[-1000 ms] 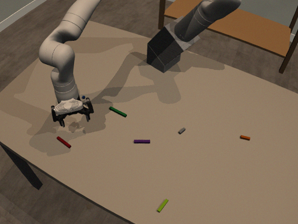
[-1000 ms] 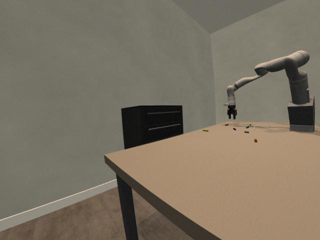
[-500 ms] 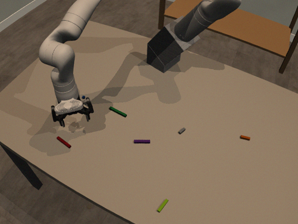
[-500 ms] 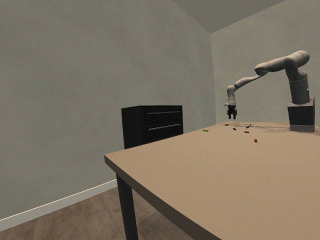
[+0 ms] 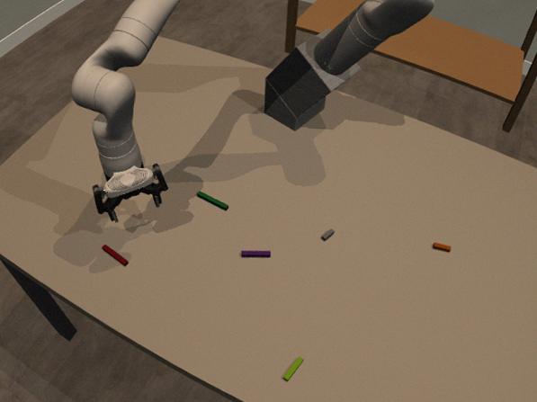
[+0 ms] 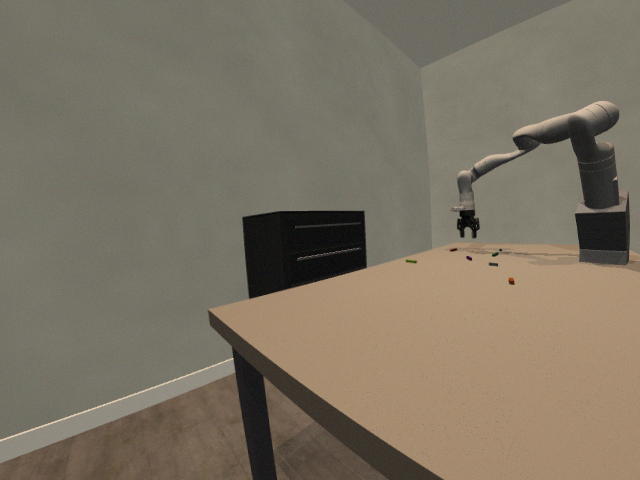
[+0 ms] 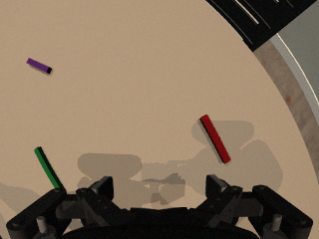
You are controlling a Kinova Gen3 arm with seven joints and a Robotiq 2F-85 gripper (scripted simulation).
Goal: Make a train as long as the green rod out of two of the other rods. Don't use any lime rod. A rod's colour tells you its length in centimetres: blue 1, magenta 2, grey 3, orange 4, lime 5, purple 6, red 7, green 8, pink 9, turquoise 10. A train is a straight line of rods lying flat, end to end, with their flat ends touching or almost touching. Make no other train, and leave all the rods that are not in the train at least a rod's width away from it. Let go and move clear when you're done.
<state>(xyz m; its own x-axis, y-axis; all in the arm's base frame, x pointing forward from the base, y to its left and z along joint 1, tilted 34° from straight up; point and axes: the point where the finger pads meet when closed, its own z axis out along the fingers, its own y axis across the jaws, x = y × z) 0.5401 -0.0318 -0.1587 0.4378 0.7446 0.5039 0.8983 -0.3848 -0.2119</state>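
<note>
My gripper is now 13 cm past the blue rod, 11 cm to the left of it and 7 cm above it. From my hand the other things lie so: green rod 16 cm behind, 7 cm below, 6 cm to the left; then red rod 8 cm ahead, 7 cm below; then purple rod 23 cm to the left, 11 cm behind, 7 cm below.
</note>
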